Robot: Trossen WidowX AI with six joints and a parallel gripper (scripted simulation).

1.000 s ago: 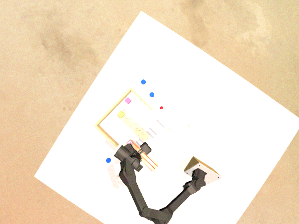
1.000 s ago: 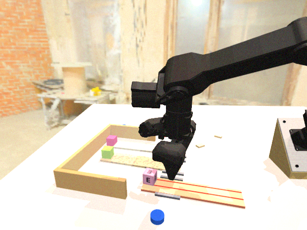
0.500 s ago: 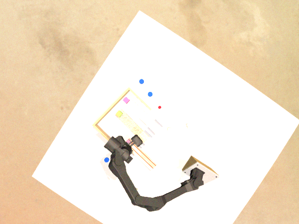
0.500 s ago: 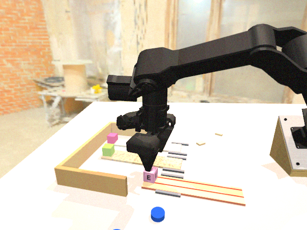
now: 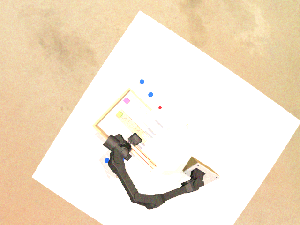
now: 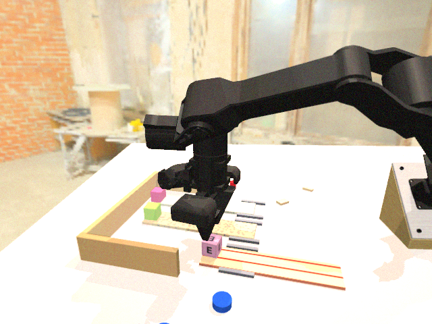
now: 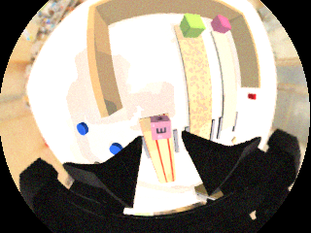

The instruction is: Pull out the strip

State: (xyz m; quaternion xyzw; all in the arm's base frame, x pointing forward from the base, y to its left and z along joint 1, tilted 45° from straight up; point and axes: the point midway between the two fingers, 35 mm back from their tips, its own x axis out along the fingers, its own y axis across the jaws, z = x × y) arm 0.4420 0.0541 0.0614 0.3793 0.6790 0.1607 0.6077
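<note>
My gripper tip is now 30 mm above the cube. Round my gripper tip: red cylinder: 290 mm to the right, 50 mm behind, 40 mm below.
</note>
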